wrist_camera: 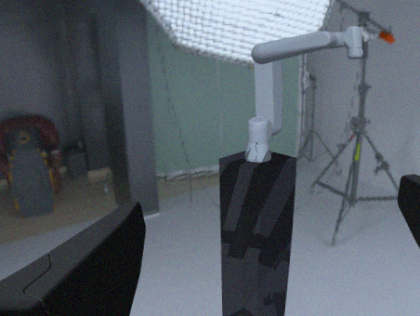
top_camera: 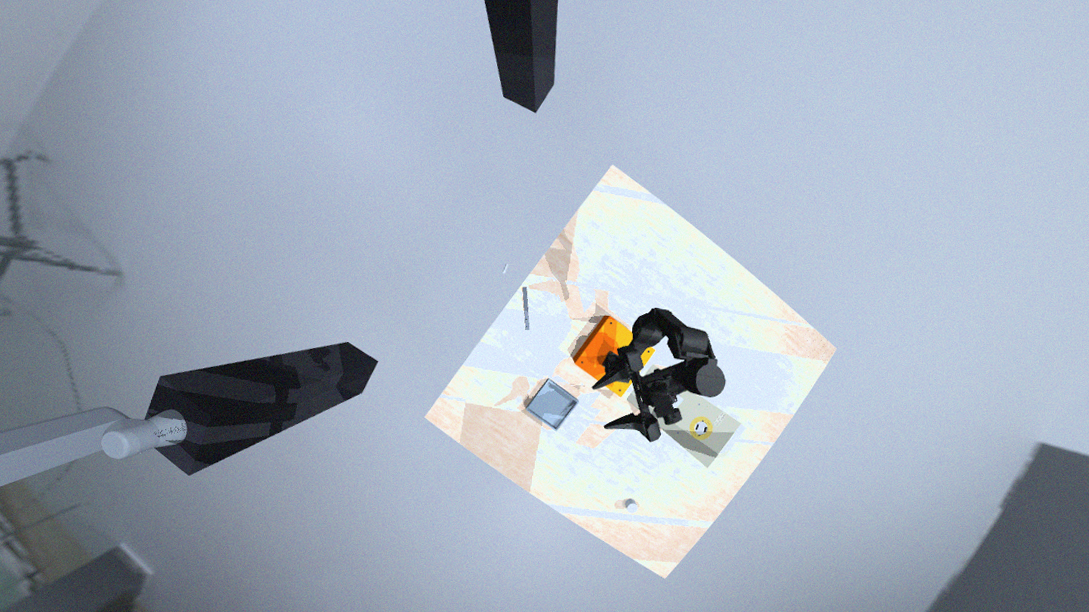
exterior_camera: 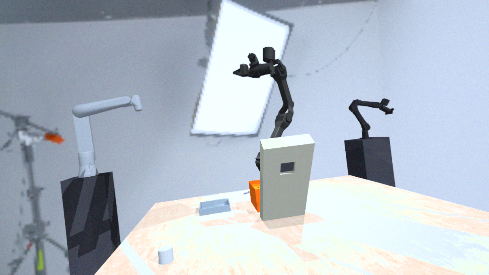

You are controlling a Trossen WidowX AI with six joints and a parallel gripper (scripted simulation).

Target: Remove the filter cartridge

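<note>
The grey filter cartridge is 49 cm ahead of my gripper tip, 45 cm below it and 2 cm to the left of it. Also, from my gripper tip: pale green service panel: 52 cm below, 45 cm ahead, 3 cm to the left; blue-grey tray: 69 cm below, 21 cm to the right, 4 cm ahead.
</note>
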